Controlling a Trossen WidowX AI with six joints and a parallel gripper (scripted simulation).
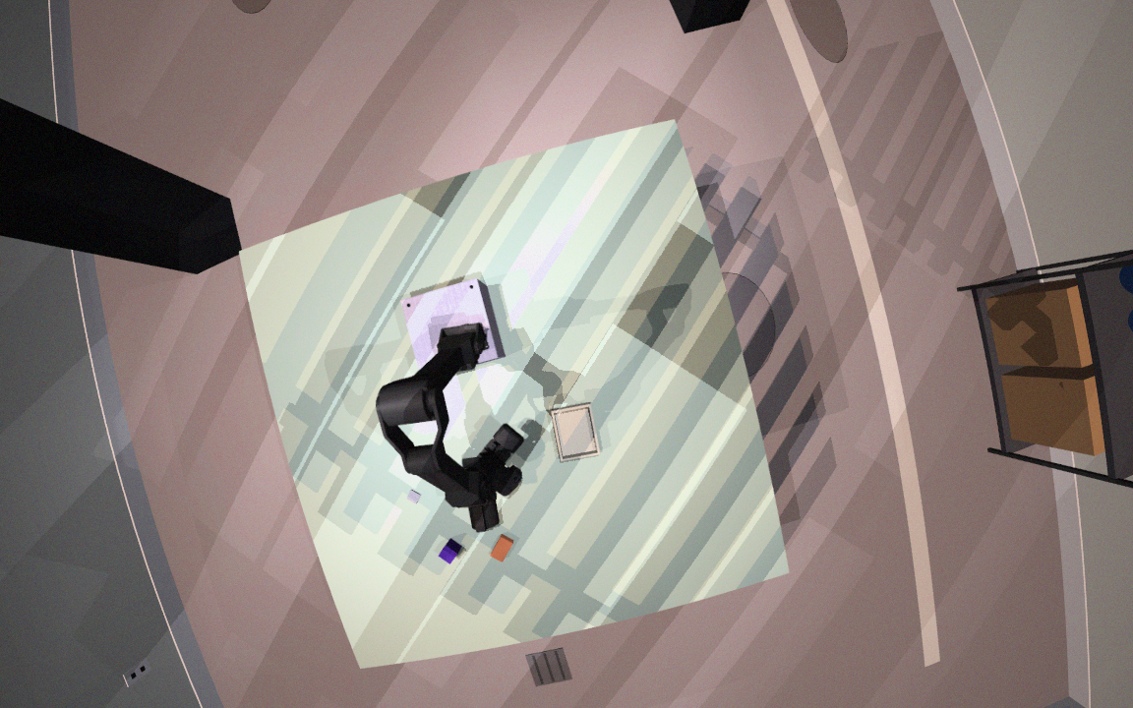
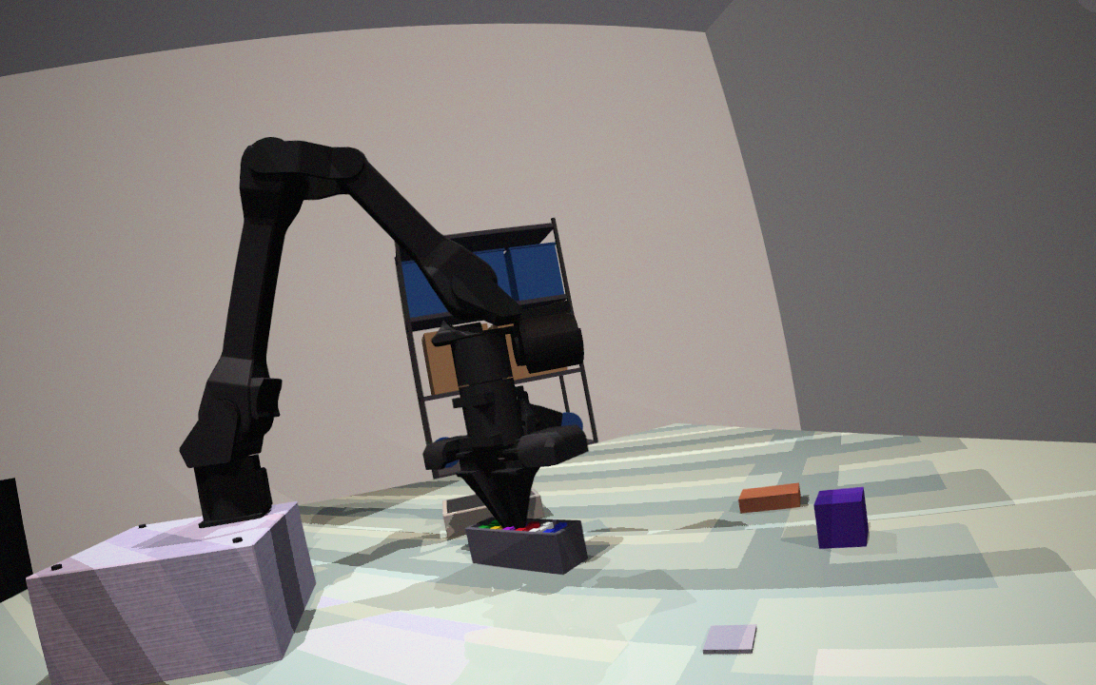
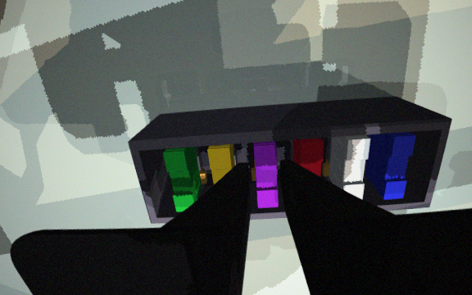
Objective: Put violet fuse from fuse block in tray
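My gripper tip is 10 mm above the violet fuse. Also, from my gripper tip: green fuse: 30 mm to the left, 20 mm behind, 10 mm below; yellow fuse: 10 mm to the left, 10 mm below, 10 mm behind; red fuse: 20 mm to the right, 10 mm below, 10 mm ahead.
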